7 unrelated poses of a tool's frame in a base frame.
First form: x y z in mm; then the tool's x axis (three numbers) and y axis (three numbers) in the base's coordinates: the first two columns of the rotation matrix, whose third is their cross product.
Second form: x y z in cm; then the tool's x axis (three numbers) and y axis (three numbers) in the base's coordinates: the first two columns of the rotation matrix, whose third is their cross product. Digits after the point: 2 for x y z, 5 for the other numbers.
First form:
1: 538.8 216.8 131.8 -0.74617 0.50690 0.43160 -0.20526 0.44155 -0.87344
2: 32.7 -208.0 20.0 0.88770 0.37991 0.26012 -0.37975 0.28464 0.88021
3: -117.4 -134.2 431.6 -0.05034 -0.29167 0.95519 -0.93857 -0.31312 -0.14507
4: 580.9 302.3 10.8 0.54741 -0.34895 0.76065 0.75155 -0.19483 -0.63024
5: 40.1 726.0 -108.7 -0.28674 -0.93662 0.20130 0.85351 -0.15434 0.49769
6: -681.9 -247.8 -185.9 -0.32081 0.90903 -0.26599 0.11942 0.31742 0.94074
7: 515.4 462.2 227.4 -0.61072 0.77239 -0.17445 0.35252 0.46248 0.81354
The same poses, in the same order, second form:
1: 53.88 21.68 13.18 -0.74617 0.50690 0.43160 -0.20526 0.44155 -0.87344
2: 3.27 -20.80 2.00 0.88770 0.37991 0.26012 -0.37975 0.28464 0.88021
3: -11.74 -13.42 43.16 -0.05034 -0.29167 0.95519 -0.93857 -0.31312 -0.14507
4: 58.09 30.23 1.08 0.54741 -0.34895 0.76065 0.75155 -0.19483 -0.63024
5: 4.01 72.60 -10.87 -0.28674 -0.93662 0.20130 0.85351 -0.15434 0.49769
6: -68.19 -24.78 -18.59 -0.32081 0.90903 -0.26599 0.11942 0.31742 0.94074
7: 51.54 46.22 22.74 -0.61072 0.77239 -0.17445 0.35252 0.46248 0.81354
